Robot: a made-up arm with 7 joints.
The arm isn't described. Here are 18 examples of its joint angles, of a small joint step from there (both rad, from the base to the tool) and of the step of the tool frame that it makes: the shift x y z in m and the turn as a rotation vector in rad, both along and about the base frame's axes.
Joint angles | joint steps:
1: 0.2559 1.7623 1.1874 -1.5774 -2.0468 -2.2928 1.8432 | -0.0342 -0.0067 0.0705 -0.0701 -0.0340 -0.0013 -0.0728
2: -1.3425 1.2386 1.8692 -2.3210 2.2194 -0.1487 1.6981 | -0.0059 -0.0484 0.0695 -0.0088 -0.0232 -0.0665 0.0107
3: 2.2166 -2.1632 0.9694 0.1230 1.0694 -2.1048 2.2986 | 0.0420 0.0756 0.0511 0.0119 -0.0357 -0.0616 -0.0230
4: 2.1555 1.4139 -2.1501 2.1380 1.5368 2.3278 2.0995 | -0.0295 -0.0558 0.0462 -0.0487 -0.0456 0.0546 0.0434
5: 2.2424 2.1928 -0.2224 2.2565 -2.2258 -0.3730 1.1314 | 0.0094 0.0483 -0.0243 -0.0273 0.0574 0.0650 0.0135
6: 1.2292 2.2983 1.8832 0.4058 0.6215 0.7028 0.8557 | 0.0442 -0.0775 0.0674 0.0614 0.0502 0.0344 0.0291
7: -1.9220 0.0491 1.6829 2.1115 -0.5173 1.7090 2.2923 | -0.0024 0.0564 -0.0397 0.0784 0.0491 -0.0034 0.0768
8: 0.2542 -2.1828 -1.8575 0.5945 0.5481 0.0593 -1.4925 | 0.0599 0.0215 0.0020 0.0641 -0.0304 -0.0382 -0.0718
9: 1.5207 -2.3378 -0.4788 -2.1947 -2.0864 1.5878 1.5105 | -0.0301 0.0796 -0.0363 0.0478 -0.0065 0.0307 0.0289
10: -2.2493 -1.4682 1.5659 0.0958 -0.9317 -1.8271 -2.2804 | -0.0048 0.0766 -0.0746 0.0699 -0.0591 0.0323 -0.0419
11: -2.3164 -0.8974 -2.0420 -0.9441 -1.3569 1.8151 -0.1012 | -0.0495 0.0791 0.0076 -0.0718 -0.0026 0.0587 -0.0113
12: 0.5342 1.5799 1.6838 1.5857 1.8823 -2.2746 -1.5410 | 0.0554 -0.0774 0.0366 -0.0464 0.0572 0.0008 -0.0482
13: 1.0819 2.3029 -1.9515 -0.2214 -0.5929 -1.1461 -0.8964 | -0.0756 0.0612 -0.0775 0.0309 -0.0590 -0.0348 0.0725
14: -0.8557 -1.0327 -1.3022 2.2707 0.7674 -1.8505 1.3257 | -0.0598 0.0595 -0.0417 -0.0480 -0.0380 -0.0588 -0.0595
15: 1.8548 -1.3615 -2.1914 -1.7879 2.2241 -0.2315 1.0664 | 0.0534 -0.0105 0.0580 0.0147 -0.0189 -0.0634 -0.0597
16: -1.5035 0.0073 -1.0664 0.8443 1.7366 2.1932 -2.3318 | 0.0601 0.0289 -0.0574 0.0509 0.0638 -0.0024 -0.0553
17: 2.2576 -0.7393 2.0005 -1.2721 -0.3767 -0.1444 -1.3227 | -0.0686 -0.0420 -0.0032 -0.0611 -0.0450 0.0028 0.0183
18: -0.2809 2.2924 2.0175 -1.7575 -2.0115 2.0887 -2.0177 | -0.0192 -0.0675 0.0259 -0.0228 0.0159 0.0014 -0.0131
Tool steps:
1: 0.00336 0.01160 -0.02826 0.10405 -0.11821 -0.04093
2: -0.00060 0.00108 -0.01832 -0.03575 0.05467 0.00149
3: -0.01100 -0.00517 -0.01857 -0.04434 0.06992 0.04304
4: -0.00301 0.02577 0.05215 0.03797 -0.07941 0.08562
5: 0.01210 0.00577 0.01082 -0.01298 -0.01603 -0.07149
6: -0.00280 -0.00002 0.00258 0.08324 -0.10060 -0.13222
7: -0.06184 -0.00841 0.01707 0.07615 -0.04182 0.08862
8: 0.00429 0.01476 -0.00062 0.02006 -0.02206 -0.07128
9: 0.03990 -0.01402 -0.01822 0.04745 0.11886 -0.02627
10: 0.00143 0.00848 0.01855 0.09751 0.00044 0.04448
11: -0.01536 -0.05529 0.00700 0.13572 -0.04931 0.04414
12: 0.00349 0.01313 -0.01946 0.07052 -0.06690 -0.08122
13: 0.02897 0.04123 -0.01011 0.02451 0.09321 0.12891
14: -0.01132 -0.01757 0.01737 0.09770 0.00254 0.03667
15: 0.01335 -0.00494 0.00443 0.00680 -0.00323 -0.08824
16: -0.04381 -0.03625 0.01242 0.11731 -0.15066 -0.09389
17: -0.02984 0.00446 0.02124 0.00363 -0.07355 0.00535
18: -0.00332 0.01250 0.01494 0.03865 -0.02180 0.00315
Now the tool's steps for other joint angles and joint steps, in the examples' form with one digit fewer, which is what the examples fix.
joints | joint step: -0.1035 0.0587 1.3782 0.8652 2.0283 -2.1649 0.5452 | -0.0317 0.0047 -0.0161 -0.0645 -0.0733 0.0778 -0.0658
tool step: -0.0094 0.0059 -0.0240 -0.1409 -0.0148 -0.0623
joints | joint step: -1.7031 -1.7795 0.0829 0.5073 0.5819 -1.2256 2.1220 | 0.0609 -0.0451 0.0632 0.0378 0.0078 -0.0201 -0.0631
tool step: 0.0074 0.0102 -0.0035 -0.0085 0.0312 0.0481
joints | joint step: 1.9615 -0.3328 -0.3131 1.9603 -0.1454 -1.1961 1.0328 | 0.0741 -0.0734 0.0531 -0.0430 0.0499 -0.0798 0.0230
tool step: 0.0055 -0.0094 -0.0208 -0.0390 -0.1715 0.0469
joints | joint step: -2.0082 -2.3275 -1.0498 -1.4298 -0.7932 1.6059 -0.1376 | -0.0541 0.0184 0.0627 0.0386 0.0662 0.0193 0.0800
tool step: -0.0224 0.0138 0.0049 0.0345 -0.0501 0.1203
